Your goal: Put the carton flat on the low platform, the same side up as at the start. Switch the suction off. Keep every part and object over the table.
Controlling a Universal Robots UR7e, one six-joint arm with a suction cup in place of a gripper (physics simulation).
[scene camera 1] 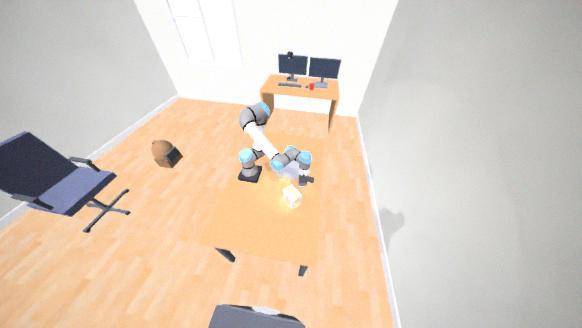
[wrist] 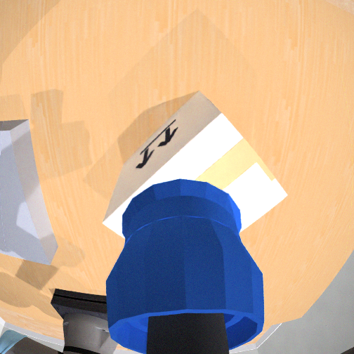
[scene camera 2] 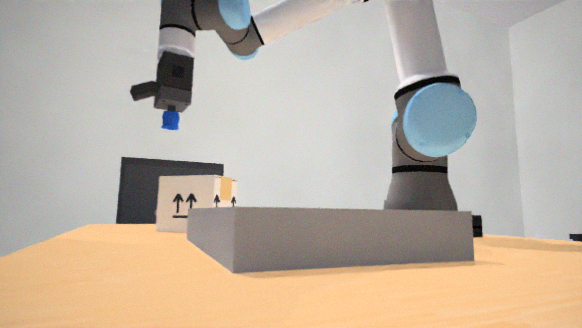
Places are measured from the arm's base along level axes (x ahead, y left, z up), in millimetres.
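Pixels of known places: hand, tool point: (scene camera 2: 170,127); arm's base, link origin: (scene camera 1: 249,170).
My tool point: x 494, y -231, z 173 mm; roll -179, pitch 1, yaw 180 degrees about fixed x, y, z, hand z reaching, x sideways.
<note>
For each thing: its top centre in the pictures, then the offset to it from my tool point. Level surfaces: height alone.
- carton, top centre: (scene camera 2: 199,177) (scene camera 1: 292,192) dx -72, dy -16, dz -101 mm
- low grey platform, top centre: (scene camera 2: 297,209) (scene camera 1: 292,163) dx -99, dy +370, dz -172 mm
- wooden table, surface height: dz -220 mm
The carton (scene camera 1: 292,196) (scene camera 2: 175,195) (wrist: 260,197) stands on the table beside the low platform, its printed arrows pointing up in the scene camera 2 view. A yellow tape strip crosses its white top. The low grey platform (scene camera 1: 287,173) (scene camera 2: 350,237) (wrist: 20,200) lies flat on the table; in the wrist view part of it shows at the left edge. My gripper (scene camera 1: 302,184) (scene camera 2: 170,128) (wrist: 181,195), a blue suction cup, is open and empty. It hangs above the height of the carton, with a gap below it. The cup hides part of the carton's top in the wrist view.
The wooden table (scene camera 1: 260,227) (scene camera 2: 125,290) carries the arm's base (scene camera 1: 249,174) (scene camera 2: 421,192), close to the platform. A desk (scene camera 1: 300,90) with two monitors stands at the back. An office chair (scene camera 1: 75,190) stands at the left on the floor.
</note>
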